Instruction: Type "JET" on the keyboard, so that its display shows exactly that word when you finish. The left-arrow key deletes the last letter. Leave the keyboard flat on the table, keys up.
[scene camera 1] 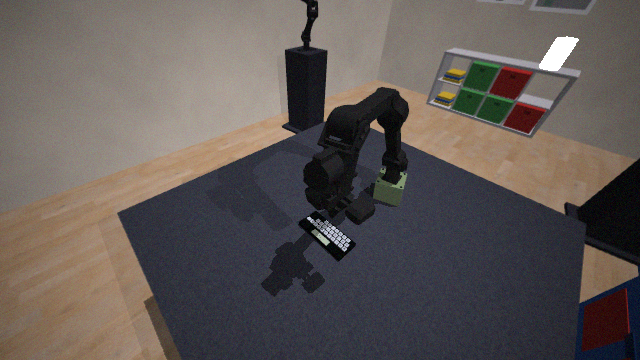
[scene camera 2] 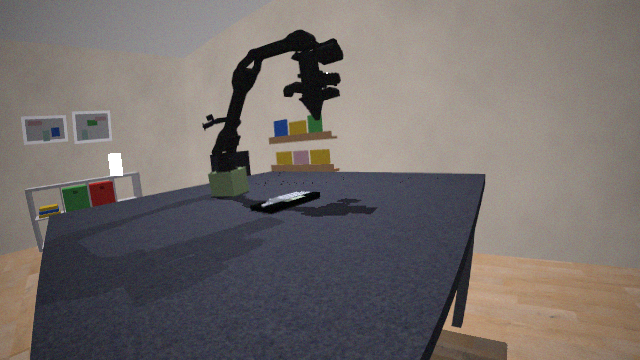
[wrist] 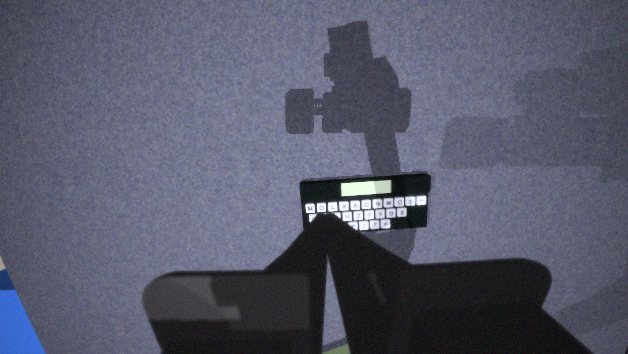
Labels:
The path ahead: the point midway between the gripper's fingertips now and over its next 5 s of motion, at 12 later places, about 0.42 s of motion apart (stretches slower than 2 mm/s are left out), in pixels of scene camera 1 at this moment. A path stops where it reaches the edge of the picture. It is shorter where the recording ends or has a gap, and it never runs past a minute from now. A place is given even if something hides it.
My gripper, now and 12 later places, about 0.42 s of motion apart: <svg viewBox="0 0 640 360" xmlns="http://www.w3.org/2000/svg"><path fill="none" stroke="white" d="M331 217L333 215L334 215L342 199L343 198L343 204L344 223L344 223L340 226L338 227L338 227L342 235L342 235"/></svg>

